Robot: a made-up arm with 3 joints. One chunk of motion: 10 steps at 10 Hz.
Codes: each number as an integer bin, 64 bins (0 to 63) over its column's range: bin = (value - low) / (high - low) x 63, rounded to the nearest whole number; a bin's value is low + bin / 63 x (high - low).
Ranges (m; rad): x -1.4..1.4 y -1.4..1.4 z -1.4..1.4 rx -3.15..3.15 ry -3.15..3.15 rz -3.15..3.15
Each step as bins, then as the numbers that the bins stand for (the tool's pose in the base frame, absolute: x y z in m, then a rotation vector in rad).
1 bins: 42 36 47 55 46 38
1 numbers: 0.4667 0.2000 0.6889 2.3500 1.4500 0.6500
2 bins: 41 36 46 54 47 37
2 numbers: 0.4222 0.2000 0.6444 2.2500 1.5500 0.5500
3 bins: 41 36 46 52 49 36
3 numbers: 0.4222 0.2000 0.6444 2.0500 1.7500 0.4500
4 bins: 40 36 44 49 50 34
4 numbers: 0.3778 0.2000 0.5556 1.7500 1.8500 0.2500
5 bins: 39 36 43 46 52 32
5 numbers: 0.3333 0.2000 0.5111 1.4500 2.0500 0.0500
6 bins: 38 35 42 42 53 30
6 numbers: 0.2889 0.1556 0.4667 1.0500 2.1500 -0.1500
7 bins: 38 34 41 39 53 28
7 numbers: 0.2889 0.1111 0.4222 0.7500 2.1500 -0.3500
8 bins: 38 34 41 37 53 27
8 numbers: 0.2889 0.1111 0.4222 0.5500 2.1500 -0.4500
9 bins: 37 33 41 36 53 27
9 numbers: 0.2444 0.0667 0.4222 0.4500 2.1500 -0.4500
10 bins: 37 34 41 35 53 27
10 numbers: 0.2444 0.1111 0.4222 0.3500 2.1500 -0.4500
